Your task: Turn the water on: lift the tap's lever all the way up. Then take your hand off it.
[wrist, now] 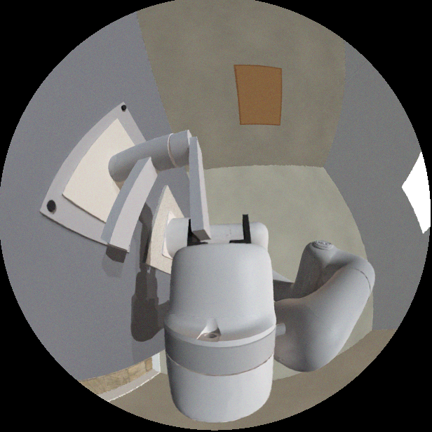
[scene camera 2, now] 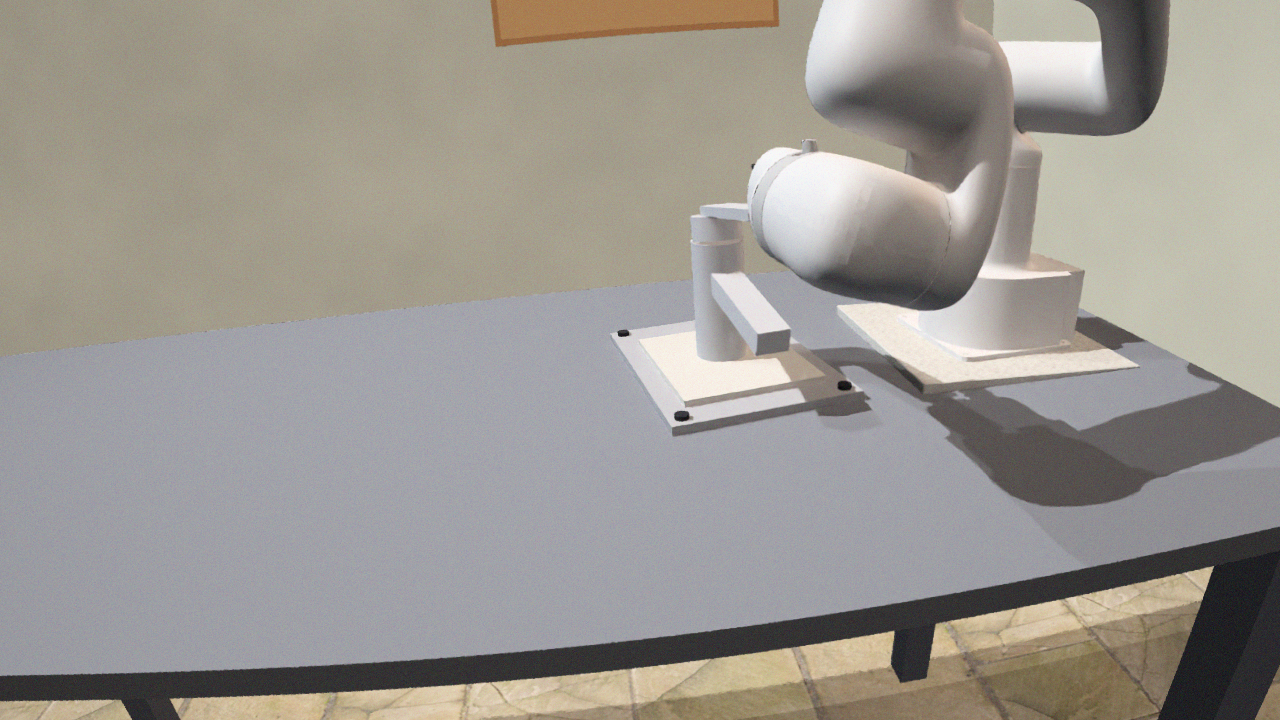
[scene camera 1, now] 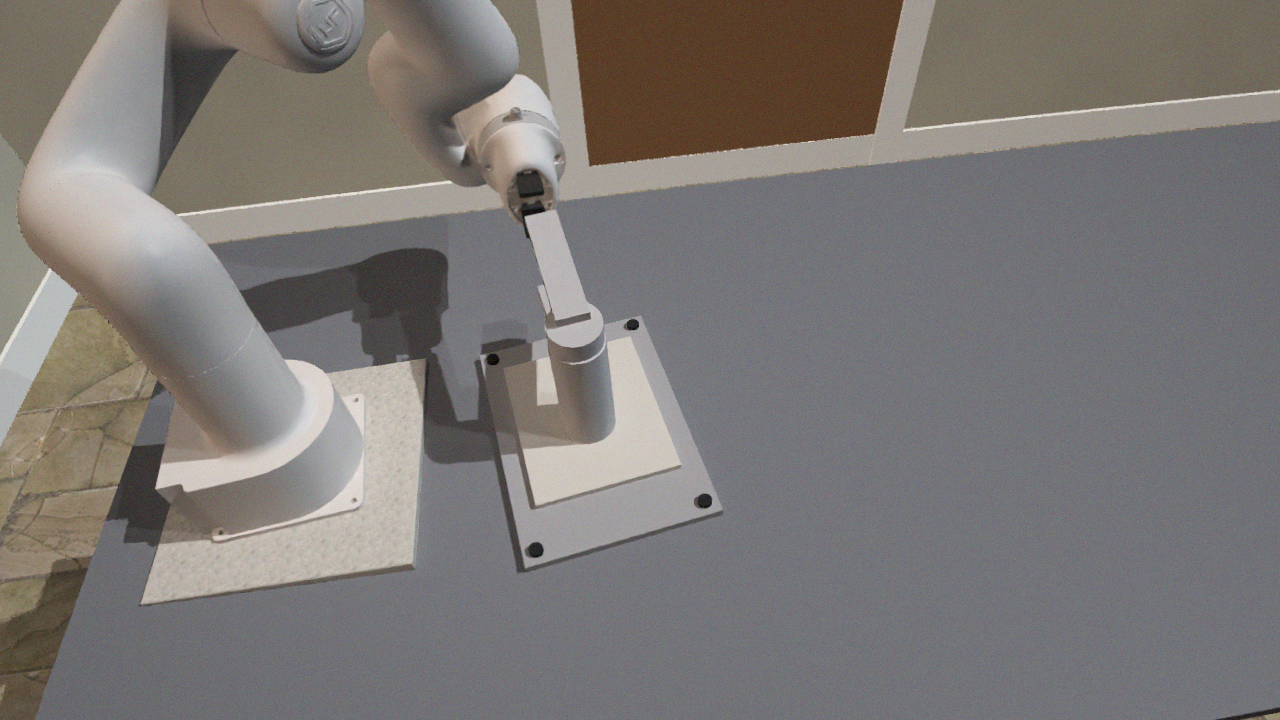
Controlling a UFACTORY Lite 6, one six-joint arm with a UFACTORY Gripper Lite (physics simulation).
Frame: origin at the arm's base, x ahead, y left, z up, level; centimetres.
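Seen in the pictures: end effector, tool point: [scene camera 1: 533,208]; arm's base, origin of the base link: [scene camera 2: 977,333] [scene camera 1: 298,464].
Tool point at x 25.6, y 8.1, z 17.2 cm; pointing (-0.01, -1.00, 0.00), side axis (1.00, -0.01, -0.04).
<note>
Pixels of each thing's middle, then the offset from my tool point to it. Level surfaces: height alone.
- tap's grey upright body, body centre: [scene camera 1: 583,384] [scene camera 2: 719,297] dx +1.1, dy -11.0, dz -11.0 cm
- flat lever, body centre: [scene camera 1: 556,265] [scene camera 2: 738,211] dx +0.8, dy -5.4, dz -2.0 cm
- spout, body centre: [scene camera 2: 747,309] dx +0.7, dy -4.0, dz -10.1 cm
- table, its level: dz -17.9 cm
The tap's grey upright body [scene camera 1: 583,394] [scene camera 2: 711,295] [wrist: 145,156] stands on its mounting plate [scene camera 1: 608,530] [scene camera 2: 751,402] [wrist: 75,215]. The flat lever [scene camera 1: 559,268] [scene camera 2: 723,211] [wrist: 198,185] reaches from the tap's top toward my gripper and looks roughly level in scene camera 2. Below it the spout [scene camera 2: 751,313] [wrist: 131,202] sticks out. My gripper [scene camera 1: 533,202] [wrist: 220,231] is open. The lever's tip lies between the black fingers, close against the lower one, with a gap to the upper one. Contact is hard to tell. The fingers are hidden behind the wrist in scene camera 2.
My arm's base stands on a pale slab [scene camera 1: 393,537] [scene camera 2: 881,335] [wrist: 156,242] beside the tap's plate. Black screw heads stand at the plate's corners. The spout lies below the gripper's side of the lever. A wall rises behind the table [scene camera 1: 939,402] [scene camera 2: 402,501].
</note>
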